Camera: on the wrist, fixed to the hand. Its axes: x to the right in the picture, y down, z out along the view.
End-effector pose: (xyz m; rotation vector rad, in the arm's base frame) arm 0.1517 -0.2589 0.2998 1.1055 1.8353 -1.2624
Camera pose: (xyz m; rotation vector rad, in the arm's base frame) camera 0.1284 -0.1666 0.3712 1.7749 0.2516 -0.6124
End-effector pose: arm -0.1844 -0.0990 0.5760 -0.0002 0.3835 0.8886
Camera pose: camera -0.2104 -0.1562 0.4749 0.7524 0.2111 2.2784
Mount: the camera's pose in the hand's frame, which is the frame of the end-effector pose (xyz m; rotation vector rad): -0.0250 -0.0326 -0.1117 0.2893 -0.2625 1.5146
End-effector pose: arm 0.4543 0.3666 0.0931 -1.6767 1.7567 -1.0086
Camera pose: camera 0.3892 0.4111 0.1823 -0.0174 1.8651 -0.2368
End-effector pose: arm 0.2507 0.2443 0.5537 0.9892 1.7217 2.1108
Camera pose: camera 0.1912 0.1528 0.5062 -1.8988 -0.6813 -1.2220
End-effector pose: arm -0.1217 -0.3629 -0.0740 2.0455 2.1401 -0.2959
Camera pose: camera -0.1512 -0.3598 0.0413 2.8439 0.0532 -0.5489
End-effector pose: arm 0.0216 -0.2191 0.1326 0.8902 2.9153 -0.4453
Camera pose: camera 0.0272 -0.2258 0.2513 2.3476 1.2659 -0.6705
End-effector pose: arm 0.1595 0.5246 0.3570 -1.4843 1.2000 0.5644
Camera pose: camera 0.1509 0.4276 0.4254 0.0011 1.9346 1.4099
